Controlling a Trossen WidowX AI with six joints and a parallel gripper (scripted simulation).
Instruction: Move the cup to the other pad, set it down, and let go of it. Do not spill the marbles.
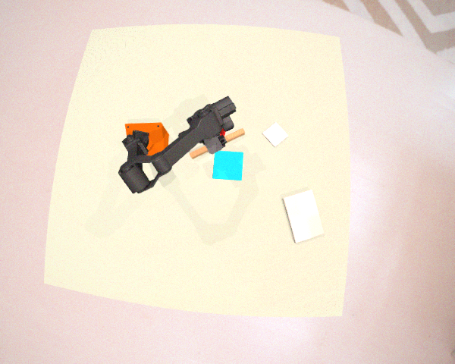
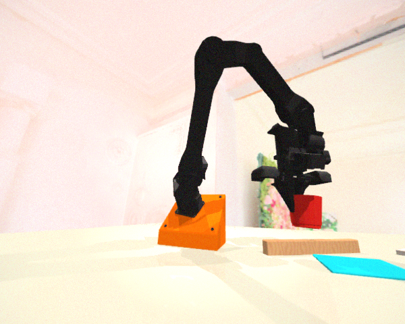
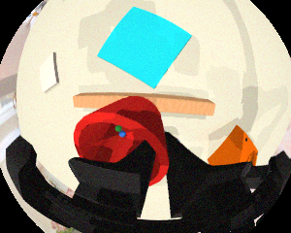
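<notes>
Now: the cyan pad 9 cm below my gripper tip, 9 cm ahead of it and 7 cm to the right of it. The rest, counted from my gripper tip: wooden bar: 8 cm below, 3 cm ahead, 1 cm to the left; red cup: 2 cm to the left, 2 cm ahead; small white block: 25 cm ahead, 9 cm to the left, 8 cm below.
</notes>
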